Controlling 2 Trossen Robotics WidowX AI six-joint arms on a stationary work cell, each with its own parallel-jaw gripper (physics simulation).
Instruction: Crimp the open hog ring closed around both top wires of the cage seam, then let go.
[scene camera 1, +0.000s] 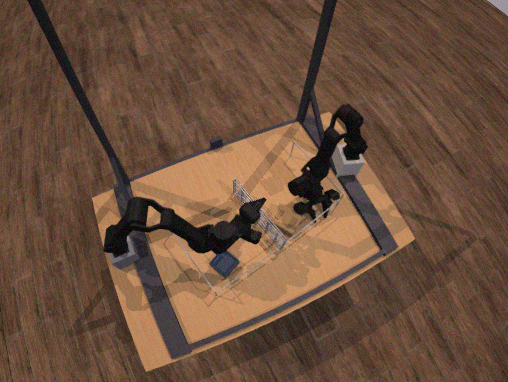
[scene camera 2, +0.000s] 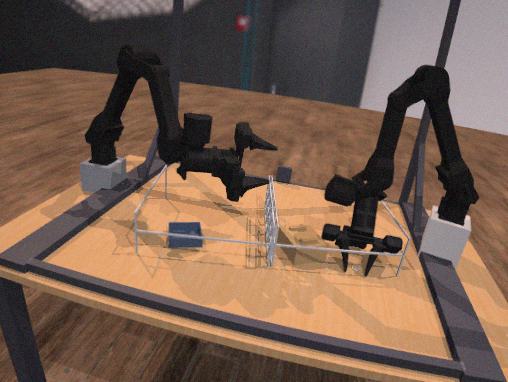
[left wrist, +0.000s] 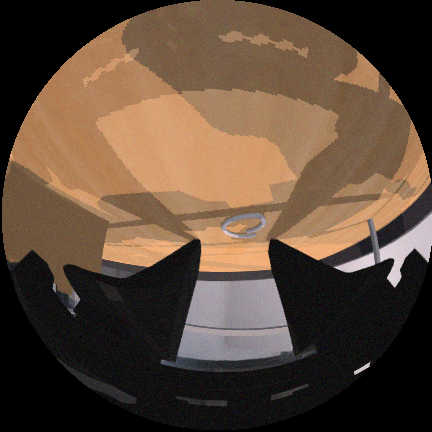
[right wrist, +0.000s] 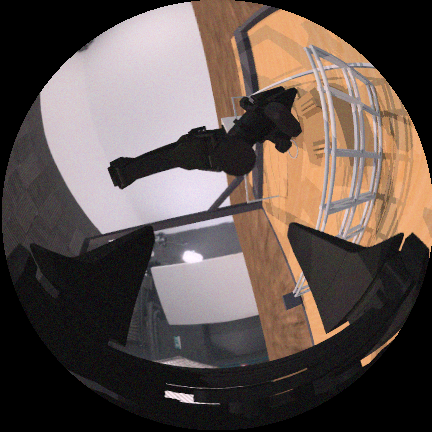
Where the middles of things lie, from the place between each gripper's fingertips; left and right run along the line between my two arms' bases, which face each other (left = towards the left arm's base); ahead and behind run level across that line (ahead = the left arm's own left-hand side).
Labels:
I see my left gripper 14 cm to the left of the tan block (scene camera 2: 297, 234), 5 cm past it and 2 cm below it. Round my left hand: blue tray (scene camera 2: 185, 228) 42 cm to the right, 1 cm above.
I see the tan block 3 cm ahead of my right hand, 10 cm to the left of it and 17 cm below it. From my right hand the other things lie so: blue tray (9 cm ahead, 18 cm to the right, 18 cm below).

